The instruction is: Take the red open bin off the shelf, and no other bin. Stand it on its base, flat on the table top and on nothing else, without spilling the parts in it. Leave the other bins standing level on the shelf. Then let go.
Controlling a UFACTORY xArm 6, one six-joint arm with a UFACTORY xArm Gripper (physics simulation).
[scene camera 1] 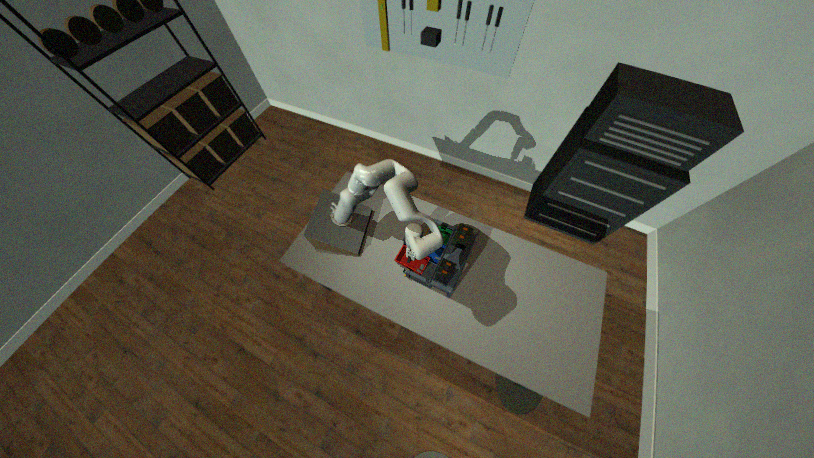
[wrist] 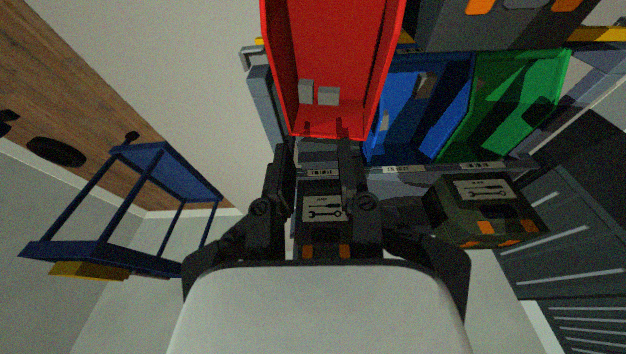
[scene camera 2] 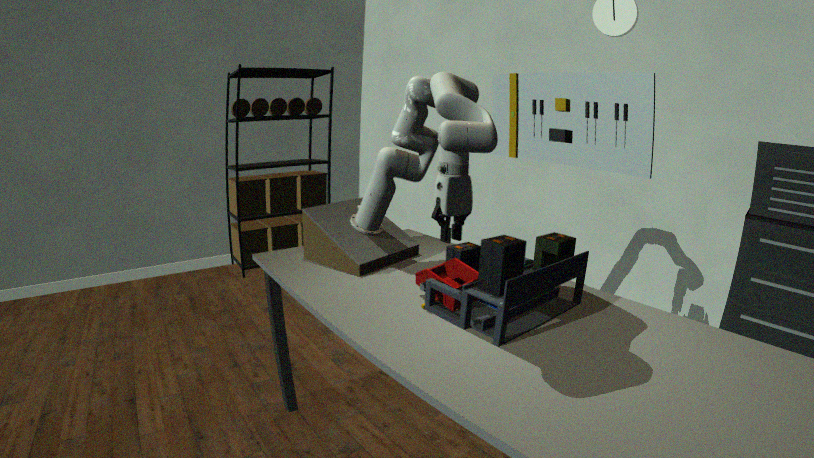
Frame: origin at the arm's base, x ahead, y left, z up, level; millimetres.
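Seen in the pictures: gripper, between the fingertips: point(wrist: 314, 154) point(scene camera 2: 450, 241); arm's base, origin of its link: point(scene camera 1: 341, 216) point(scene camera 2: 366, 225).
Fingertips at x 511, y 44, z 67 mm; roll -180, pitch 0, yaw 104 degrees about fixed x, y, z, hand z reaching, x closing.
Pixels of each thing's middle, then the offset from my fingertips to it. Level surfaces: height alone.
- red open bin, middle of its body: point(wrist: 331, 55) point(scene camera 2: 448, 280) point(scene camera 1: 411, 259) 21 mm back, 14 mm left, 117 mm down
- blue bin, middle of its body: point(wrist: 403, 120) point(scene camera 1: 435, 252) 57 mm ahead, 139 mm left, 136 mm down
- green bin, middle of its body: point(wrist: 476, 117) point(scene camera 1: 443, 238) 41 mm ahead, 245 mm left, 136 mm down
- tall dark box, middle of its body: point(wrist: 325, 223) point(scene camera 2: 502, 264) point(scene camera 1: 445, 271) 175 mm ahead, 37 mm left, 17 mm down
- dark green box, middle of its body: point(wrist: 472, 212) point(scene camera 2: 554, 253) point(scene camera 1: 462, 236) 135 mm ahead, 264 mm left, 30 mm down
- table top, height of its surface: 180 mm down
The red open bin point(scene camera 1: 403, 262) point(scene camera 2: 462, 266) point(wrist: 330, 45) rests on the low grey shelf point(scene camera 2: 546, 277) point(wrist: 261, 95), at its end, with grey parts inside. In the wrist view a blue bin point(wrist: 400, 95) is beside it and a green bin point(wrist: 542, 95) is beyond that; both hold to the shelf. My gripper point(scene camera 2: 450, 232) point(wrist: 314, 154) is partly open and empty, pointing down. It hangs above the shelf area, apart from the red bin, whose near rim shows just past the fingertips in the wrist view. The arm hides part of the bins in scene camera 1.
A tall dark box point(scene camera 2: 500, 264) stands beside the red bin. A smaller dark box point(scene camera 2: 463, 249) point(wrist: 322, 237) is behind it, below the fingers in the wrist view. A dark green box point(scene camera 2: 553, 247) point(wrist: 480, 215) stands farther along. The table top point(scene camera 1: 557, 330) point(scene camera 2: 352, 319) extends around the shelf.
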